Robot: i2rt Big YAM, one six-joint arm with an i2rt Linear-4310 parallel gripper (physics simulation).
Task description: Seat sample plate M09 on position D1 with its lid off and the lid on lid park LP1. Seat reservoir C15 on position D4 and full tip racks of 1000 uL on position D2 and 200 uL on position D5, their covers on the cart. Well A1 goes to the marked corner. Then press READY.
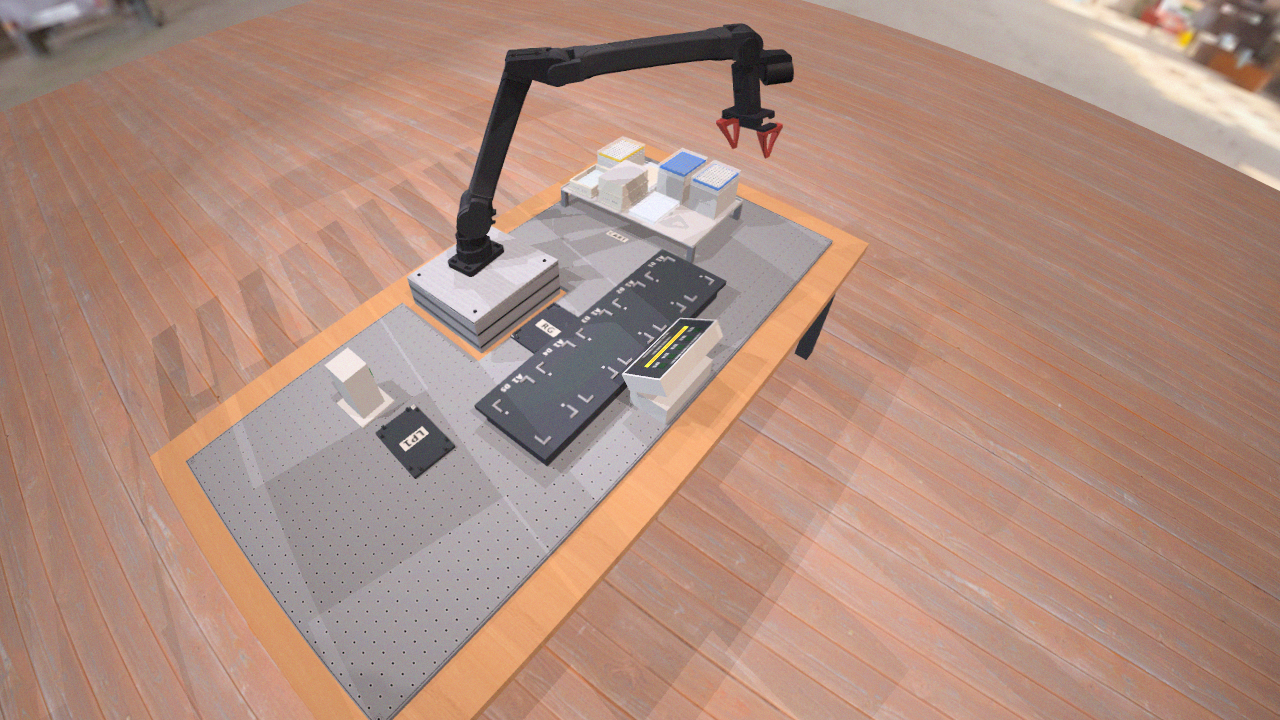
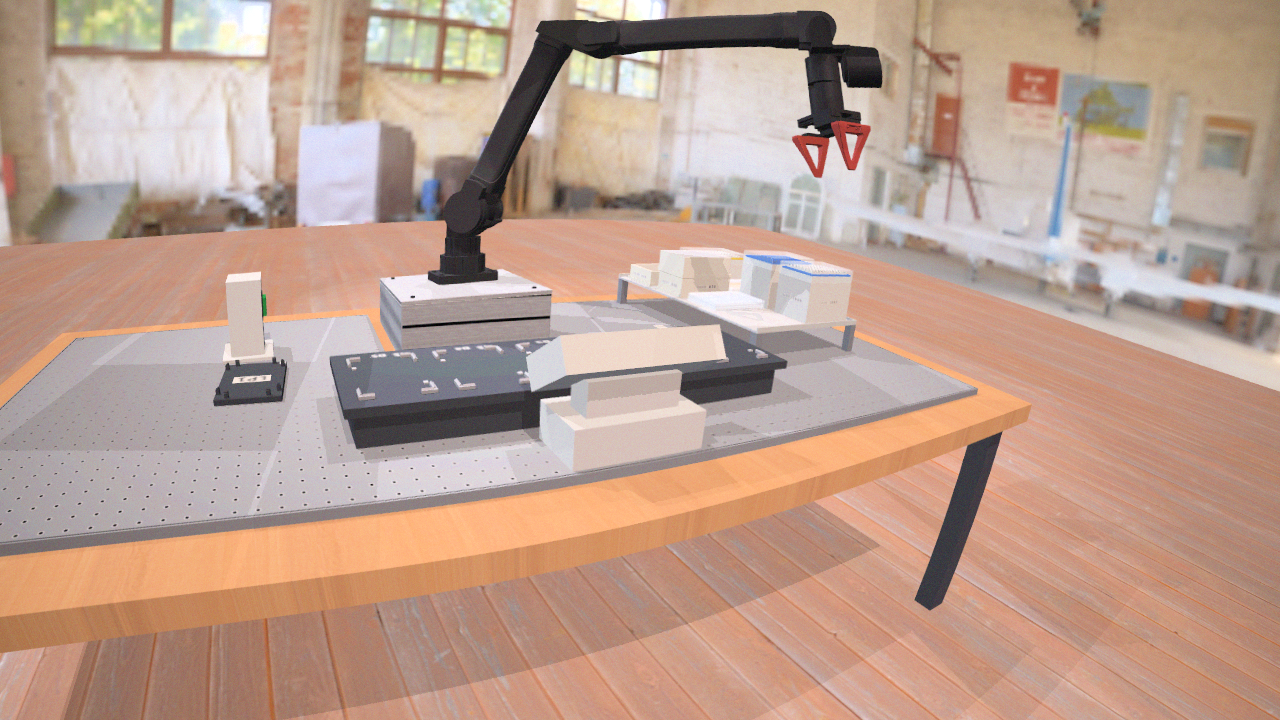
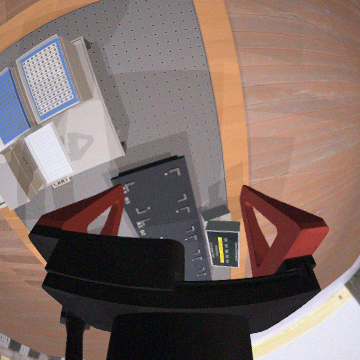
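Observation:
My gripper (image 1: 750,150) (image 2: 834,171) (image 3: 181,190) is open and empty, high above the table beyond the cart (image 1: 702,230) (image 3: 95,145). On the cart stand a blue-framed rack with a white top (image 1: 716,176) (image 2: 814,291) (image 3: 48,80), a solid blue-topped rack (image 1: 682,162) (image 3: 11,107), a yellow-edged rack (image 1: 621,149), a white stack (image 1: 622,185) (image 2: 693,273), a low white box (image 1: 585,182) (image 2: 643,274) and a flat white piece (image 1: 655,206) (image 2: 725,300) (image 3: 49,152). Labels M09 and C15 are unreadable. The dark deck (image 1: 554,385) (image 2: 420,385) (image 3: 160,200) bears no labware. Lid park LP1 (image 1: 413,438) (image 2: 251,380) holds no lid.
A tilted screen console (image 1: 671,349) (image 2: 626,358) (image 3: 222,245) stands at the deck's front side. A dark RG pad (image 1: 547,329) lies between deck and arm base (image 1: 483,282) (image 2: 465,313). A white upright device (image 1: 355,383) (image 2: 245,313) stands beside LP1.

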